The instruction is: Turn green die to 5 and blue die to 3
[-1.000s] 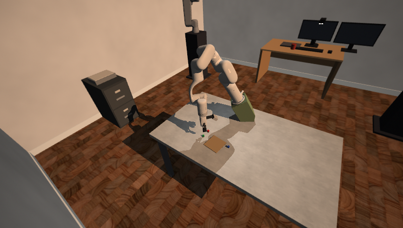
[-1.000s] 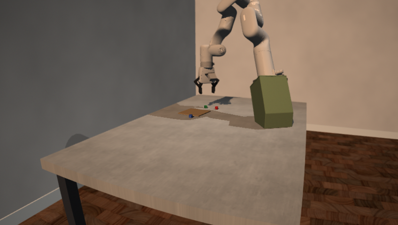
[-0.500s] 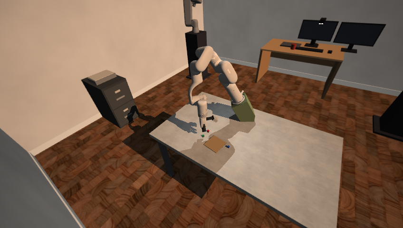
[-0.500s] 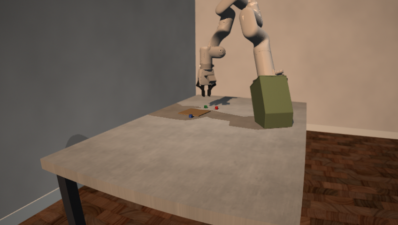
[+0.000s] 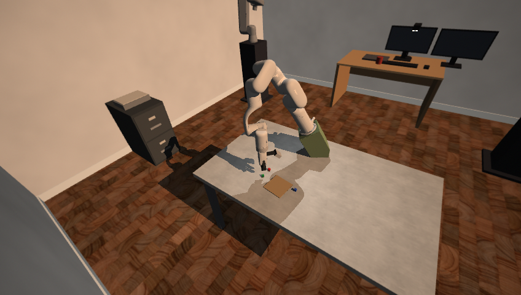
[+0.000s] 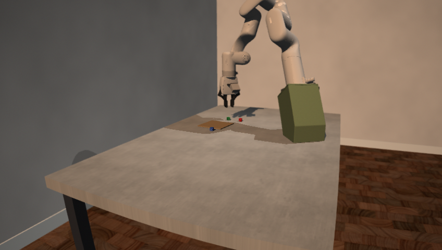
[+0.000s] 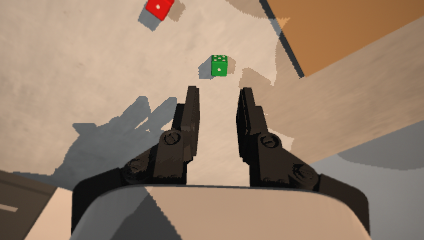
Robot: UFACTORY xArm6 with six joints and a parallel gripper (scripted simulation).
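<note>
My hand is 90 mm above the green die and 10 mm short of it. Also, from my hand: blue die (240 mm to the left, 90 mm below, 20 mm behind); then tan mat (130 mm to the left, 90 mm below, 20 mm ahead); then red die (90 mm below, 70 mm behind).
</note>
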